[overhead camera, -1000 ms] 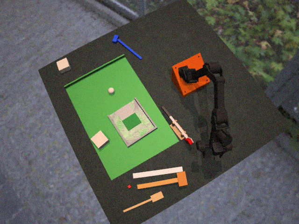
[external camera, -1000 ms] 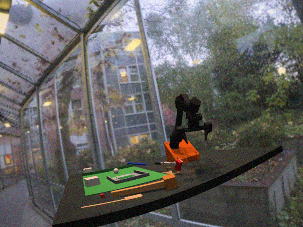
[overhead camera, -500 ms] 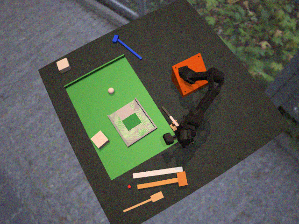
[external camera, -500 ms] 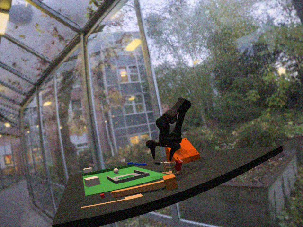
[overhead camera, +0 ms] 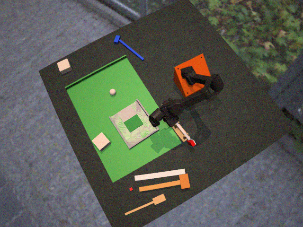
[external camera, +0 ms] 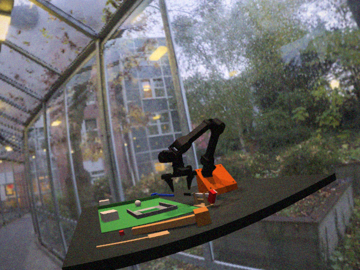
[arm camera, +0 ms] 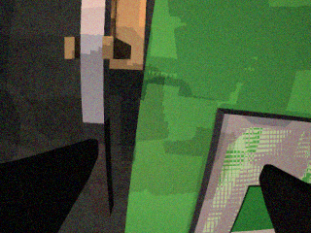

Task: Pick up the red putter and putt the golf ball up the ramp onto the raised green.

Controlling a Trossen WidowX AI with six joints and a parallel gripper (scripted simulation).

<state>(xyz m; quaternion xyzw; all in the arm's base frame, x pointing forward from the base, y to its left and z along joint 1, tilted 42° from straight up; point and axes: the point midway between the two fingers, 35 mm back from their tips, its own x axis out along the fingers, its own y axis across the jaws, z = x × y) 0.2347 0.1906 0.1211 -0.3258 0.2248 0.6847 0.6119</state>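
Right now my gripper tip is 8 cm past the red putter, 7 cm to the right of it and 3 cm above it. From my gripper tip the other things lie so: white golf ball (23 cm ahead, 33 cm to the right, 7 cm below); white bar (14 cm ahead, 28 cm to the left, 9 cm below); wooden stand (8 cm behind, 8 cm to the left, 6 cm below).
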